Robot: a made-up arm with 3 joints.
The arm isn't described. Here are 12 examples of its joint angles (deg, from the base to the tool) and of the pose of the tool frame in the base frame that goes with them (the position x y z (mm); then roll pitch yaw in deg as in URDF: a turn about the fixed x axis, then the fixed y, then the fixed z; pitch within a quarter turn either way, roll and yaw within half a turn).
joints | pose
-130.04 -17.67 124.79 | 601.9 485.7 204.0 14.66 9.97 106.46
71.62 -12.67 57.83 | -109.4 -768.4 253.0 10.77 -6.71 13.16
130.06 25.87 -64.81 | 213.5 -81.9 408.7 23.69 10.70 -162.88
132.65 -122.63 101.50 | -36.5 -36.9 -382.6 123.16 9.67 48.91
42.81 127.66 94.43 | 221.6 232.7 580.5 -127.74 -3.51 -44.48
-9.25 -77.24 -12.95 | -443.5 -184.5 -27.2 -44.70 -71.90 36.90
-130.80 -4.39 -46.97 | 89.5 375.2 368.0 -3.21 -2.99 -83.75
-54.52 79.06 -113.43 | 65.4 86.3 341.9 78.10 -22.98 40.18
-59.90 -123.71 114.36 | 92.1 54.9 -364.2 126.22 20.07 -135.79
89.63 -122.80 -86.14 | 15.7 -279.3 50.2 -122.86 -3.24 -178.28
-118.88 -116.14 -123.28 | 259.5 175.0 25.0 -120.41 29.51 -45.01
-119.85 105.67 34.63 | -243.0 6.4 633.7 -116.27 52.40 128.79
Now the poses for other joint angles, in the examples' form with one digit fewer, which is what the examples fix.
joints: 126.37 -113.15 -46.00
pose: 309 -115 3 -120.7 -39.7 -122.8
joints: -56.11 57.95 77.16
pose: -244 259 803 -57.3 10.9 -139.2
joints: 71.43 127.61 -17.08
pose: 272 30 315 159.1 49.2 -135.3
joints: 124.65 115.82 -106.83
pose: -69 -32 218 116.8 -15.1 -152.9
